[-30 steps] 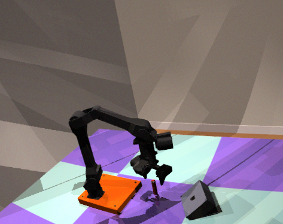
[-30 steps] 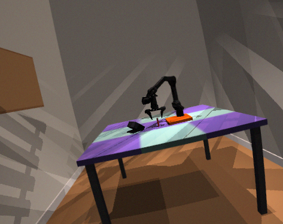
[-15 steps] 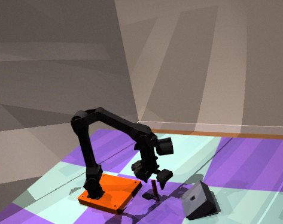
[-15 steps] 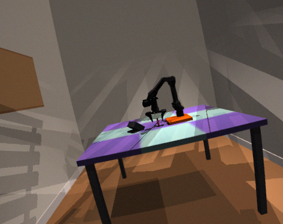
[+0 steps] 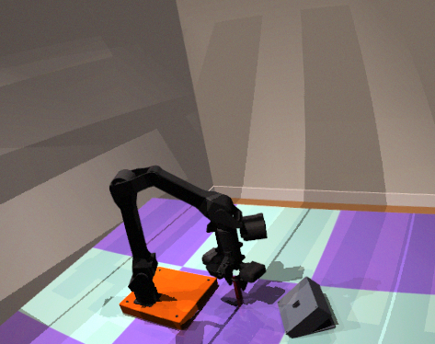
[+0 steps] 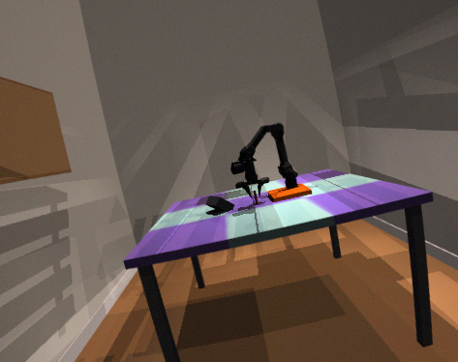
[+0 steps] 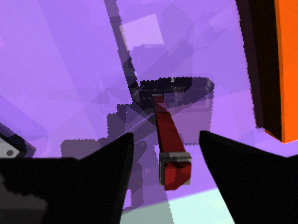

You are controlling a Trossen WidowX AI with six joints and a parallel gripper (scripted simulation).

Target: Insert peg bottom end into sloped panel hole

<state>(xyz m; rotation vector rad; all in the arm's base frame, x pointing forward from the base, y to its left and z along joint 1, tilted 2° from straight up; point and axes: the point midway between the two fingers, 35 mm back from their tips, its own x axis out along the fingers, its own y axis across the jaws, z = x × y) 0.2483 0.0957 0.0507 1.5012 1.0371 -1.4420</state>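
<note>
The red peg is 20 mm above my gripper tip. From my gripper tip the other things lie so: sloped panel 200 mm ahead, 60 mm to the right.
</note>
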